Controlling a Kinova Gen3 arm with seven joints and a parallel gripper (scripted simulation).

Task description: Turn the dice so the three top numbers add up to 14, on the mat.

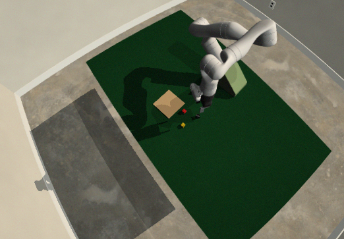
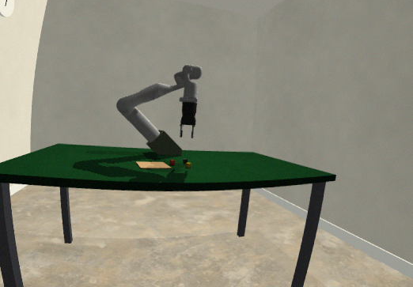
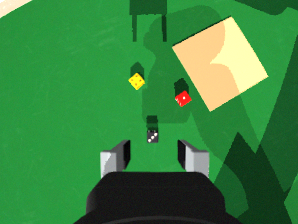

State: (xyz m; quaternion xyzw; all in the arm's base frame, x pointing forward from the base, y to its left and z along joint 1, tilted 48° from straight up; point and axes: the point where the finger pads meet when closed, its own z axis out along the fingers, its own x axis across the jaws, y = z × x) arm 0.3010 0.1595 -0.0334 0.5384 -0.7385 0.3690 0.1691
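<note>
The black die lies 140 mm below my hand. From my hand the other things lie so: yellow die: 140 mm below, 100 mm ahead, 10 mm to the right; tan mat: 180 mm to the right, 150 mm below, 80 mm ahead; red die: 140 mm below, 80 mm to the right, 40 mm ahead.
</note>
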